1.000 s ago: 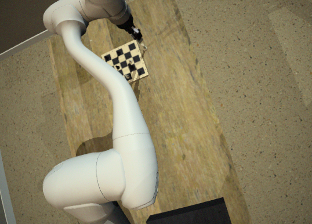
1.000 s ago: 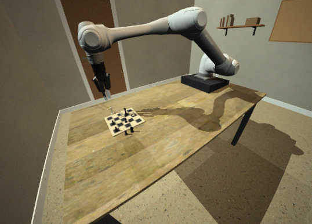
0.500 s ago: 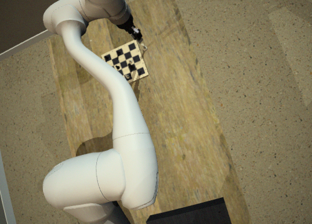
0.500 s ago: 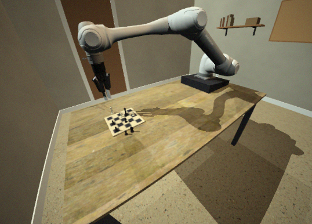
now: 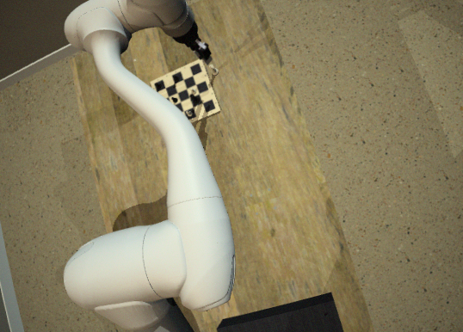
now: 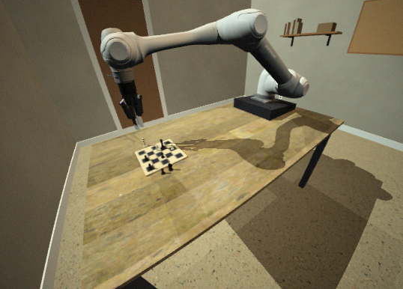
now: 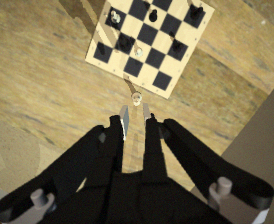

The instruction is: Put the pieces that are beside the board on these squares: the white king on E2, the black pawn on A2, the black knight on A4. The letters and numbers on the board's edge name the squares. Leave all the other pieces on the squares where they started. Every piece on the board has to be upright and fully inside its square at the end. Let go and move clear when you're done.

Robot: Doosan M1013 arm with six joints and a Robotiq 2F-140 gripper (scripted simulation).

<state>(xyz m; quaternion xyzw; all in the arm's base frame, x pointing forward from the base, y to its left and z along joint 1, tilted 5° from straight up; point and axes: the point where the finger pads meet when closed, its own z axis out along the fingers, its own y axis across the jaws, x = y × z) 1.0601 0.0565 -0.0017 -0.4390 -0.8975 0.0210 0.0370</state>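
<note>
My hand is 12 cm above the white king. From my hand the other things lie so: chessboard: 6 cm behind, 13 cm to the left, 15 cm below.
</note>
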